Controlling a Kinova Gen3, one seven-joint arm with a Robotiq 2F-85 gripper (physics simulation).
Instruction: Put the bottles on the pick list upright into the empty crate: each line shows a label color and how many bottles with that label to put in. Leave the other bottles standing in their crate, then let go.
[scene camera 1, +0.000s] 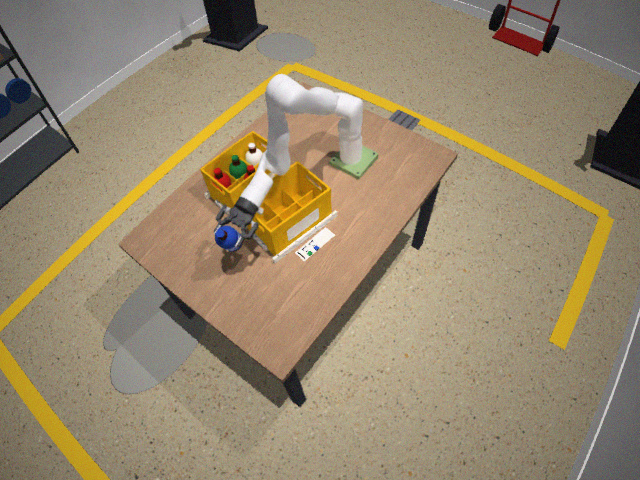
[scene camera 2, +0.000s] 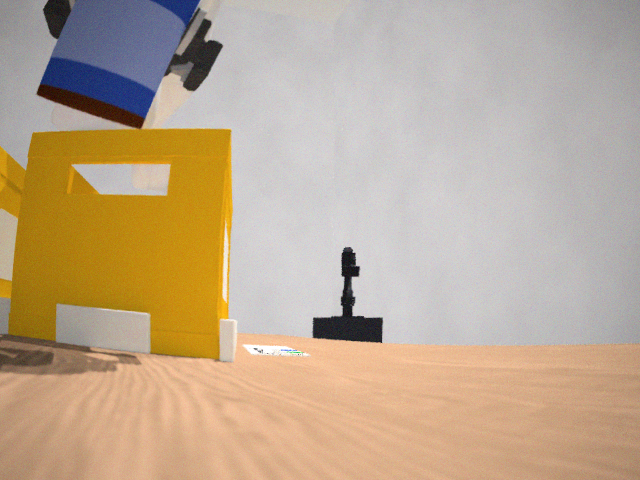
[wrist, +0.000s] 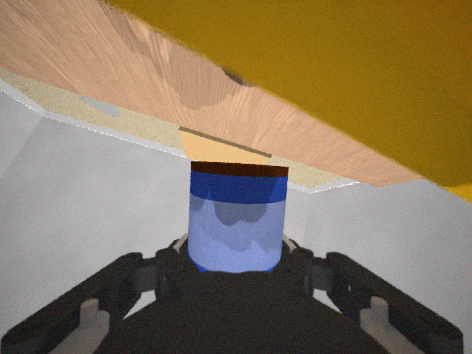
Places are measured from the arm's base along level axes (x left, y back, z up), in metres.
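Where they show: gripper, fingertip midpoint: (scene camera 1: 225, 241) (wrist: 234, 244); arm's base, link origin: (scene camera 1: 350, 156).
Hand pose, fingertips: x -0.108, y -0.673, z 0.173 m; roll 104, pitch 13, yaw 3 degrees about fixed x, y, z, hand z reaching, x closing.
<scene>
Each offset is from my fingertips to the top centre of the thing. "pt": to the spot under its first point. Level surfaces: height alone.
My gripper (scene camera 1: 234, 230) (scene camera 2: 129, 38) (wrist: 234, 244) is shut on a blue bottle @(dx +0.001, dy +0.011, dz +0.085 m) (scene camera 1: 226, 237) (scene camera 2: 121, 46) (wrist: 237, 220), held in the air beyond the end wall of the empty crate. The bottle is tilted, base lower than neck. The yellow empty crate @(dx +0.054, dy +0.274, dz -0.027 m) (scene camera 1: 273, 237) (scene camera 2: 118, 248) has dividers; the visible compartments hold no bottle, and the arm hides part of it. The other yellow crate @(pt dx -0.190, dy +0.199, dz -0.099 m) (scene camera 1: 223, 196) holds red bottles @(dx -0.252, dy +0.258, dz -0.039 m) (scene camera 1: 222, 178) @(dx -0.143, dy +0.329, dz -0.039 m) (scene camera 1: 250, 169), a green bottle @(dx -0.232, dy +0.346, dz -0.039 m) (scene camera 1: 237, 167) and a white bottle @(dx -0.212, dy +0.431, dz -0.039 m) (scene camera 1: 253, 156). The pick list @(dx +0.190, dy +0.238, dz -0.200 m) (scene camera 1: 323, 238) (scene camera 2: 276, 350) has a green and a blue mark; its numbers are unreadable.
Both crates stand side by side on the wooden table @(dz -0.202 m) (scene camera 1: 310, 299) (scene camera 2: 413, 413). White strips (scene camera 1: 305, 236) (scene camera 2: 103, 329) line the empty crate's base. The arm passes above the crates from its green base plate (scene camera 1: 361, 167). A yellow wall (wrist: 350, 60) is close to the wrist camera.
</scene>
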